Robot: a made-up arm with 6 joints. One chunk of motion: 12 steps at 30 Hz.
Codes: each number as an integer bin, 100 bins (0 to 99) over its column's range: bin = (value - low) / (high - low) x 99, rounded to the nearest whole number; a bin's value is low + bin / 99 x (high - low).
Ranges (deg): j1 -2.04..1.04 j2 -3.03..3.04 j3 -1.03..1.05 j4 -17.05..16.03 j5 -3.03..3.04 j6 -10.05..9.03
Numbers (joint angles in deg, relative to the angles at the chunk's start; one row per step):
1: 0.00 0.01 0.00 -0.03 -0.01 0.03
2: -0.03 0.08 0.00 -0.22 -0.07 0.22
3: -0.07 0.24 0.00 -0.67 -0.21 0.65
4: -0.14 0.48 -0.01 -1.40 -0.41 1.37
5: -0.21 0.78 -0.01 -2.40 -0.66 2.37
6: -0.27 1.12 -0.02 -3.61 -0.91 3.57
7: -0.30 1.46 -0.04 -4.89 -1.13 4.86
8: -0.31 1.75 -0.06 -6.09 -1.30 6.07
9: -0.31 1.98 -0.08 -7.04 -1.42 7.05
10: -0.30 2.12 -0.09 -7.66 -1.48 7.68
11: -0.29 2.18 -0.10 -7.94 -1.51 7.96
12: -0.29 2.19 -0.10 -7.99 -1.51 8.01
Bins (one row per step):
1: 66 50 49 51 49 52
2: 65 51 49 50 48 53
3: 63 53 49 49 46 56
4: 61 57 49 47 43 59
5: 59 62 49 44 39 64
6: 57 68 48 40 35 71
7: 56 73 47 36 31 77
8: 56 78 46 33 28 84
9: 56 82 45 30 26 89
10: 56 84 45 28 25 92
11: 56 85 44 27 25 93
12: 56 85 44 27 25 94

